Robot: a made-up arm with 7 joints.
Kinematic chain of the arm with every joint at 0, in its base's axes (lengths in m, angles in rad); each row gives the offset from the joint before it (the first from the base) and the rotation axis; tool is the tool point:
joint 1: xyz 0 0 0.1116 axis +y
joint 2: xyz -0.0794 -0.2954 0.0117 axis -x
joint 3: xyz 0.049 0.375 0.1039 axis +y
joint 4: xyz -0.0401 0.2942 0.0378 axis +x
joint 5: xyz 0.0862 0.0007 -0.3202 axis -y
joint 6: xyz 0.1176 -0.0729 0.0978 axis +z
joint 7: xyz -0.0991 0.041 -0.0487 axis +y
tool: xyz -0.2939 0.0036 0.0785
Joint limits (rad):
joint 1: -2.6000..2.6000
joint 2: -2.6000..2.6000
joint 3: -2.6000..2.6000
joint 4: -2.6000..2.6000
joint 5: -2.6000..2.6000
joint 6: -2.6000..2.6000
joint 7: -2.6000..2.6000
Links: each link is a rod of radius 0.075 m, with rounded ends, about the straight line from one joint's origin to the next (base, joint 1, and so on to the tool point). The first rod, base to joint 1, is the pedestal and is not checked.
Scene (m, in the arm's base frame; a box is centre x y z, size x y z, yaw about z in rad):
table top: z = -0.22
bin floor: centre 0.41 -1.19 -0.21 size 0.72 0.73 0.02 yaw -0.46
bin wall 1: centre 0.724 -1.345 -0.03 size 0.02 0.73 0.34 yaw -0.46
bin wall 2: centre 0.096 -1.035 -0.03 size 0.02 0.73 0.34 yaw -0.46
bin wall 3: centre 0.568 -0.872 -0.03 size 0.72 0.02 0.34 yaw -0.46
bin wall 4: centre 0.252 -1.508 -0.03 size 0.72 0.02 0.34 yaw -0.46
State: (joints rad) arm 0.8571 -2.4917 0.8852 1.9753 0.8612 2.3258 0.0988
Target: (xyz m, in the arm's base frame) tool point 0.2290 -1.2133 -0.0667
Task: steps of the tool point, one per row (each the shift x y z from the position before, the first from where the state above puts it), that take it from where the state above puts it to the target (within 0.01 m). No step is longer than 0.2 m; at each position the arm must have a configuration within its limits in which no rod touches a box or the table.
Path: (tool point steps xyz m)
1: 0.0975 -0.0118 -0.0715
2: 0.0765 -0.0410 -0.0997
3: 0.0424 -0.0676 -0.1190
4: -0.0009 -0.0878 -0.1267
5: -0.0346 -0.0540 -0.1471
6: -0.0830 -0.0602 -0.1148
7: -0.1163 -0.0599 -0.0665
8: -0.1290 -0.0530 -0.0094

